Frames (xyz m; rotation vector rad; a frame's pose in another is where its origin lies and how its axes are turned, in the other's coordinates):
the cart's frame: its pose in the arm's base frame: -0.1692 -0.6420 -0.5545 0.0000 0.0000 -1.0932
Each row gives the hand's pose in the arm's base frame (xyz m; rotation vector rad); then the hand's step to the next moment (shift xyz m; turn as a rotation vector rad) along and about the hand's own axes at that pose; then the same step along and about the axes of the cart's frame.
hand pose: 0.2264 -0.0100 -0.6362 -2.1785 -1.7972 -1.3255
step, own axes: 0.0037 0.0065 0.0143 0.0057 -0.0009 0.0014
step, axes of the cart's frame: -0.0009 0.0157 -0.0038 -0.0049 0.0025 0.0021
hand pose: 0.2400 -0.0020 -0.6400 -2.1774 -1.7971 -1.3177
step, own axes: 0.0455 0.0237 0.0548 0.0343 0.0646 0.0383
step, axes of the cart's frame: -0.0268 0.0700 0.0035 0.0118 0.0773 0.0265
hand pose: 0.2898 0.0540 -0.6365 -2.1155 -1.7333 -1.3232
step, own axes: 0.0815 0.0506 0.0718 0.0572 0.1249 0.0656
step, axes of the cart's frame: -0.0383 0.1091 0.0313 0.0311 0.1402 0.0505
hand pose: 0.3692 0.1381 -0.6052 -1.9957 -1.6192 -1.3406
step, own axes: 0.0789 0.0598 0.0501 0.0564 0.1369 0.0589
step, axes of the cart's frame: -0.0225 0.0948 0.0531 0.0427 0.1423 0.0577
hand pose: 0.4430 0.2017 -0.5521 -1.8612 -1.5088 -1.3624
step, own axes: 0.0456 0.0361 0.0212 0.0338 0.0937 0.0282
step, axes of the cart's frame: -0.0066 0.0479 0.0387 0.0374 0.0874 0.0409
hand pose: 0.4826 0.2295 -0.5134 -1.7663 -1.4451 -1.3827
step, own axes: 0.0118 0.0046 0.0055 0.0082 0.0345 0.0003
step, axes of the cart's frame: -0.0047 0.0088 0.0095 0.0212 0.0241 0.0151
